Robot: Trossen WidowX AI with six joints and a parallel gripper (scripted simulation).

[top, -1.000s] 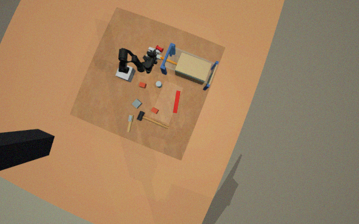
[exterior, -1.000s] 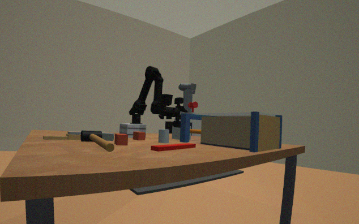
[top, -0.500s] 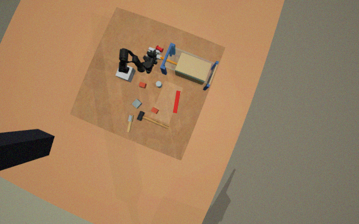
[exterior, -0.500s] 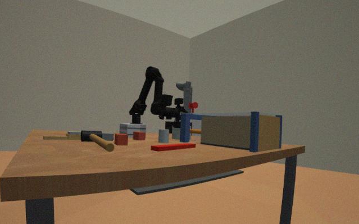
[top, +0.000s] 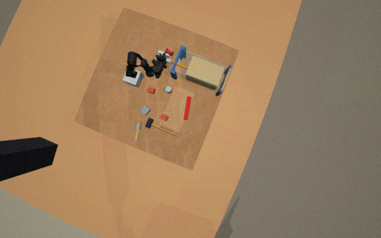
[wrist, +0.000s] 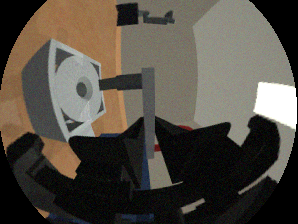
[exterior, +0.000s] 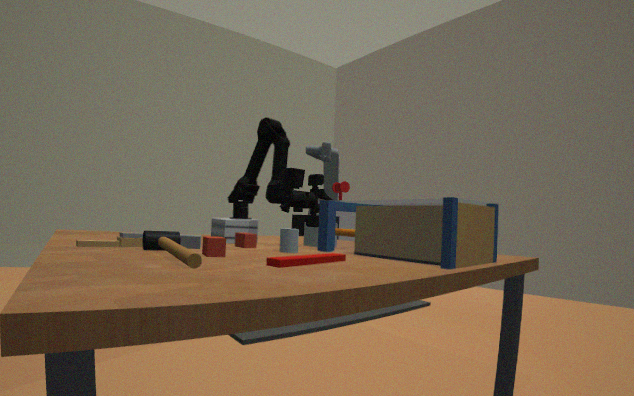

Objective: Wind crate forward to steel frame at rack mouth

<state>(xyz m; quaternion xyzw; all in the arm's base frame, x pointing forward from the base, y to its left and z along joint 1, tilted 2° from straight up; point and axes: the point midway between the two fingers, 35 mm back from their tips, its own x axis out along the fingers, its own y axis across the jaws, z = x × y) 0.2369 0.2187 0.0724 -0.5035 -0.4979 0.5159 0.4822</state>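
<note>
Right now my gripper tip is 10 mm to the left of the winch handle, 10 mm below it and 10 mm short of it. Round my gripper tip: red knob (50 mm ahead, 40 mm above); then clear-panelled cubby (360 mm ahead, 50 mm below, 20 mm to the right); then grey hand winch (130 mm below, 60 mm behind, 10 mm to the right).
</note>
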